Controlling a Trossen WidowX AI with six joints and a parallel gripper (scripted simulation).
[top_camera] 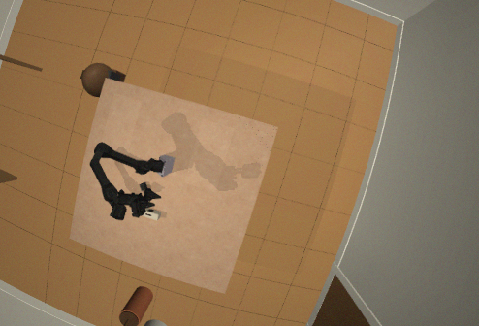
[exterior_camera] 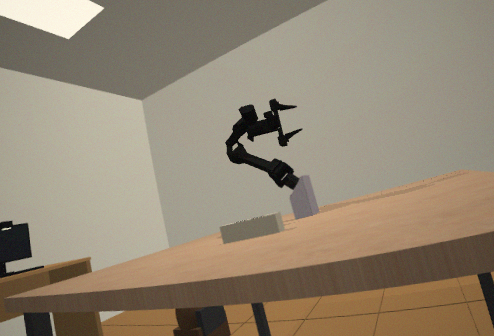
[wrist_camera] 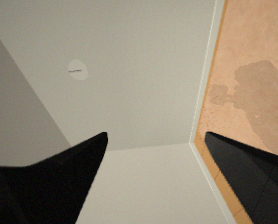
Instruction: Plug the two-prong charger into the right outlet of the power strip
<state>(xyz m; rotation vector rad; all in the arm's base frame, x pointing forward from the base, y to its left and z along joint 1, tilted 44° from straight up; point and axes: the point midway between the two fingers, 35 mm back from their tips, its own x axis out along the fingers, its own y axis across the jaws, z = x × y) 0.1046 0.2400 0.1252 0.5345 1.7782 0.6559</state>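
The dark charger lies 12 cm ahead of my gripper tip, 23 cm to the right of it and 36 cm below it.
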